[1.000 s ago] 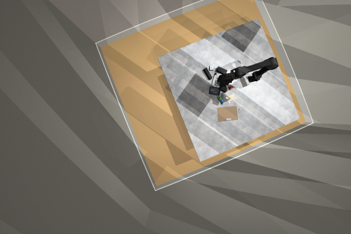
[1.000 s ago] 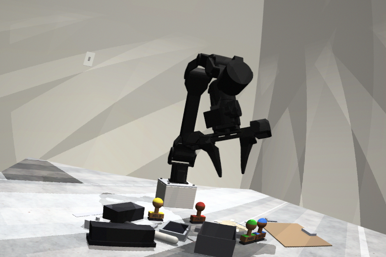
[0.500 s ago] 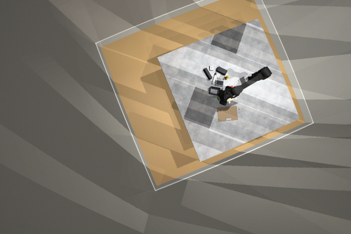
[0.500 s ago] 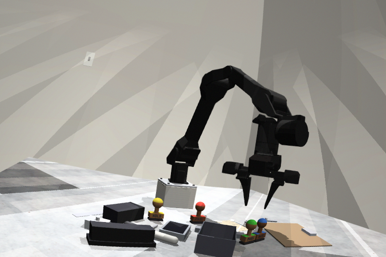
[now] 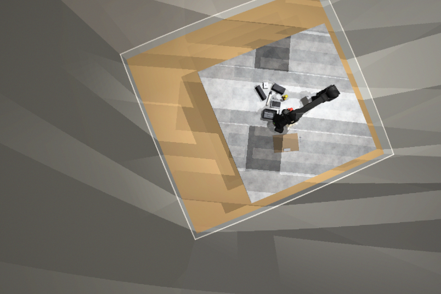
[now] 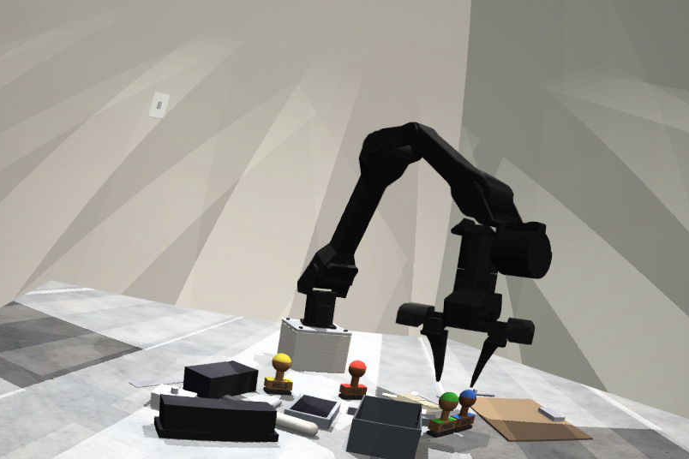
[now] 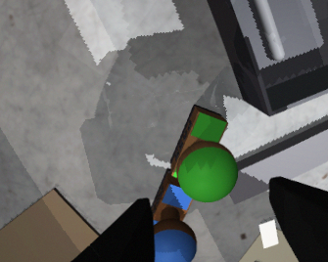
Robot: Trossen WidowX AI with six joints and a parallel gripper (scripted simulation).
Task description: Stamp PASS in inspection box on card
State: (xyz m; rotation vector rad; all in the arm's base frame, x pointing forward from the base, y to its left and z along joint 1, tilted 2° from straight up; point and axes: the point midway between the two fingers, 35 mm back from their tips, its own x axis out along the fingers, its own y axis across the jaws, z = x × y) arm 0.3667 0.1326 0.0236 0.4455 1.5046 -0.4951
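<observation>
My gripper tip is now 60 mm above the green-topped stamp. Also, from my gripper tip: blue-knobbed stamp (60 mm below, 40 mm to the left, 20 mm behind); grey bin (100 mm to the right, 70 mm below, 30 mm ahead); cream card (150 mm behind, 80 mm below, 20 mm to the left).
</observation>
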